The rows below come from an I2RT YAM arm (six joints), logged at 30 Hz.
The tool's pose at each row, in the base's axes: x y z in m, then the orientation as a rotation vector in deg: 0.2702, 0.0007, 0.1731, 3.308, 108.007, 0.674; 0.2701, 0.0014, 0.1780, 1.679, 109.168, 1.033; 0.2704, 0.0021, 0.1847, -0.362, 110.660, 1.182; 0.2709, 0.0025, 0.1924, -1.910, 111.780, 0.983; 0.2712, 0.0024, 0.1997, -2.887, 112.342, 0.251; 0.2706, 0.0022, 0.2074, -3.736, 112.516, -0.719; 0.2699, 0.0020, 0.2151, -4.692, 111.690, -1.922; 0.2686, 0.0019, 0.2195, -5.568, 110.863, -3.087
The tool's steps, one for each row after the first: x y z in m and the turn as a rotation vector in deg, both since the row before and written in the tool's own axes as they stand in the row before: -0.0046, 0.0009, -0.0016, -1.045, 1.158, -0.968; -0.0064, 0.0009, -0.0019, -1.089, 1.501, -1.352; -0.0074, 0.0005, -0.0022, -0.602, 1.139, -1.168; -0.0069, -0.0001, -0.0024, 0.048, 0.586, -1.024; -0.0069, -0.0003, -0.0035, 0.280, 0.207, -1.051; -0.0068, -0.0005, -0.0036, 0.416, -0.775, -1.258; -0.0036, -0.0003, -0.0028, 0.429, -0.767, -1.190
